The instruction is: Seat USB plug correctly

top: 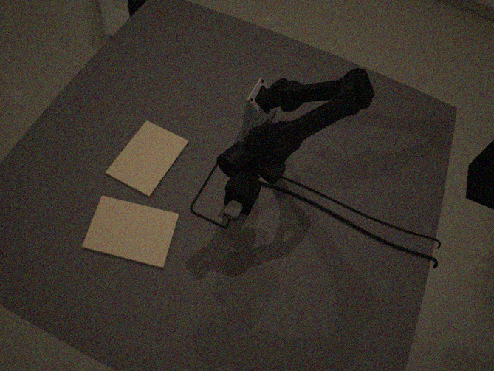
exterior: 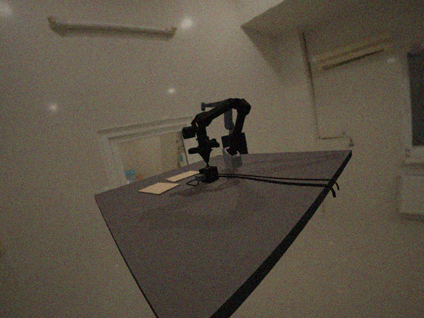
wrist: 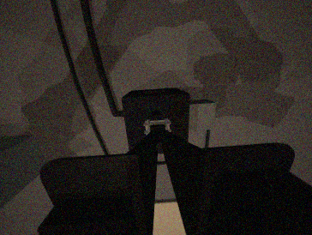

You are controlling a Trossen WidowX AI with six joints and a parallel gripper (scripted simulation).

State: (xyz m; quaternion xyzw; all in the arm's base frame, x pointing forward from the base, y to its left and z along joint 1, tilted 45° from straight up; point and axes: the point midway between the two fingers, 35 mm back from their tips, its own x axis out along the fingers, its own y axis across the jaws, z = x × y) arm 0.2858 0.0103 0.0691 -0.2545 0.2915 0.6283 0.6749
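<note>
Now: gripper tip 4 cm above the USB socket and 1 cm to the left of it. From my gripper tip the other things lie so: USB plug: 2 cm below.
</note>
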